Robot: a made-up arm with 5 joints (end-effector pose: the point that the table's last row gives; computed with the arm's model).
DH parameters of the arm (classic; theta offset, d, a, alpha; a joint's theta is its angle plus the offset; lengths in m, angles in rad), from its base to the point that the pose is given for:
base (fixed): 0.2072 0 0.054 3.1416
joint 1: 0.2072 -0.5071 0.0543 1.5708
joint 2: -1.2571 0 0.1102 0
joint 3: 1.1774 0 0.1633 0
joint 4: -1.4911 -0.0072 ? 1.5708
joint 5: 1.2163 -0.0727 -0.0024 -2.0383
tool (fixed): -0.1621 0.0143 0 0
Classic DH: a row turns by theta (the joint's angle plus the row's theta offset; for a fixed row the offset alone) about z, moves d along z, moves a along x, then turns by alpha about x.
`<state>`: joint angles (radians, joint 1 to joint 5).
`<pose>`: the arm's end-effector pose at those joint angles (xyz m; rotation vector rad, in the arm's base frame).
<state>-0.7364 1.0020 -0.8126 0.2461 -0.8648</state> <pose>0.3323 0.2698 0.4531 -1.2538 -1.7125 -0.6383</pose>
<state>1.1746 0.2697 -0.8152 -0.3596 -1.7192</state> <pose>0.1789 -0.2769 0.7427 0.9033 0.7959 2.4095</pose>
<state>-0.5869 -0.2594 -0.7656 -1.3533 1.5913</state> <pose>0.1443 0.0478 0.8386 1.0661 -0.1748 1.0966</pose>
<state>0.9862 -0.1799 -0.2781 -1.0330 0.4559</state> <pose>0.1844 -0.2075 0.7757 1.1235 0.3834 0.2782</pose>
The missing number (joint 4, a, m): -0.027
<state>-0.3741 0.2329 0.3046 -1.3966 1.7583</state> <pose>0.3674 0.1129 0.5715 0.8763 0.9929 -0.0693</pose>
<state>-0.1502 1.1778 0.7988 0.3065 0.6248</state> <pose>0.0853 0.0029 0.3265 -0.5999 -1.3587 1.3508</pose>
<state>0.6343 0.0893 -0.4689 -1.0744 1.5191</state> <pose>0.2688 -0.1725 0.7560 1.1598 0.0591 -0.4052</pose>
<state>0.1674 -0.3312 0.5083 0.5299 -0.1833</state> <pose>0.2985 -0.0332 0.5202 -2.1613 -1.5764 -0.3120</pose>
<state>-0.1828 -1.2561 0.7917 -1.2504 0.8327</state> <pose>0.1838 0.0198 0.7401 0.8138 0.6298 1.0554</pose>
